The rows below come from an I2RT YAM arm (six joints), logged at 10 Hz.
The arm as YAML. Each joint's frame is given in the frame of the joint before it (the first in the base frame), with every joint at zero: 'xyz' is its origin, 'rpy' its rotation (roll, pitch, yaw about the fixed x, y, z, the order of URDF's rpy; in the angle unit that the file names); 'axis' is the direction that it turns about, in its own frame. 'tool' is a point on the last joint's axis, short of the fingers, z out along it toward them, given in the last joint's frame.
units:
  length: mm
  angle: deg
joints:
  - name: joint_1
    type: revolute
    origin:
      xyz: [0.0, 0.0, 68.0]
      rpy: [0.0, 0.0, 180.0]
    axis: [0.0, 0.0, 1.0]
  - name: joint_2
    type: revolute
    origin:
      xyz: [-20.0, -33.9, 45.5]
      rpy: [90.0, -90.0, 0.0]
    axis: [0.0, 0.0, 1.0]
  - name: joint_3
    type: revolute
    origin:
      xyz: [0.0, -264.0, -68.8]
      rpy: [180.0, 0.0, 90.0]
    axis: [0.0, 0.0, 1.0]
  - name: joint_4
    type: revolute
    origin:
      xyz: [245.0, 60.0, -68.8]
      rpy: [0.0, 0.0, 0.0]
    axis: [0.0, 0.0, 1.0]
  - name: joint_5
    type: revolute
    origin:
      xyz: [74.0, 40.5, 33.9]
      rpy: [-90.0, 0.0, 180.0]
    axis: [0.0, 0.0, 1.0]
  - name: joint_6
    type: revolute
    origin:
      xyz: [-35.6, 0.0, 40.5]
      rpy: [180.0, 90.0, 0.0]
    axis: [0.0, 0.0, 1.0]
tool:
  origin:
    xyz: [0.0, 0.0, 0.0]
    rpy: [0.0, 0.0, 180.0]
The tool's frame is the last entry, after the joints.
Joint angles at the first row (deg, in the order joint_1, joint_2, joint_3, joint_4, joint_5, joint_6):
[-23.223, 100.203, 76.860, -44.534, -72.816, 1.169]
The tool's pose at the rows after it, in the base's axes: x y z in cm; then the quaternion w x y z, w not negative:
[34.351, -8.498, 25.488, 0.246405, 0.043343, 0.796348, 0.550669]
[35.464, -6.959, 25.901, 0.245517, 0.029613, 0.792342, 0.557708]
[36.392, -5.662, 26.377, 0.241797, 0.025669, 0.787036, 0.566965]
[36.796, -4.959, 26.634, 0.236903, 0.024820, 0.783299, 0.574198]
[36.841, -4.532, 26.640, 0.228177, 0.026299, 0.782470, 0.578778]
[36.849, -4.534, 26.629, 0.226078, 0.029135, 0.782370, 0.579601]
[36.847, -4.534, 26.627, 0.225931, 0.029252, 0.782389, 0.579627]
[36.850, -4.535, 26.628, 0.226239, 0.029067, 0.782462, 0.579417]
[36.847, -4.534, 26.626, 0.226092, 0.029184, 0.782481, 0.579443]
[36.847, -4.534, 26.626, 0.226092, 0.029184, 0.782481, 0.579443]
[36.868, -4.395, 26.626, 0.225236, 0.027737, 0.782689, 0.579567]
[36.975, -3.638, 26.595, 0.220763, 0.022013, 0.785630, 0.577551]
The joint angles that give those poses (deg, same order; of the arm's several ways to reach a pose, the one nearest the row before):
[-19.399, 100.204, 76.840, -40.930, -72.423, 5.801]
[-16.490, 100.203, 76.837, -35.088, -72.423, 11.160]
[-14.131, 100.203, 76.839, -29.411, -72.445, 17.320]
[-12.928, 100.203, 76.839, -26.741, -72.685, 20.602]
[-12.272, 100.203, 76.836, -26.761, -72.882, 21.563]
[-12.273, 100.225, 76.837, -26.741, -72.882, 21.978]
[-12.273, 100.226, 76.839, -26.765, -72.882, 21.976]
[-12.273, 100.226, 76.839, -26.743, -72.860, 21.954]
[-12.273, 100.224, 76.837, -26.763, -72.860, 21.955]
[-12.273, 100.224, 76.837, -26.763, -72.860, 21.955]
[-12.054, 100.224, 76.836, -26.740, -72.816, 21.956]
[-10.852, 100.224, 76.836, -26.741, -72.139, 21.955]

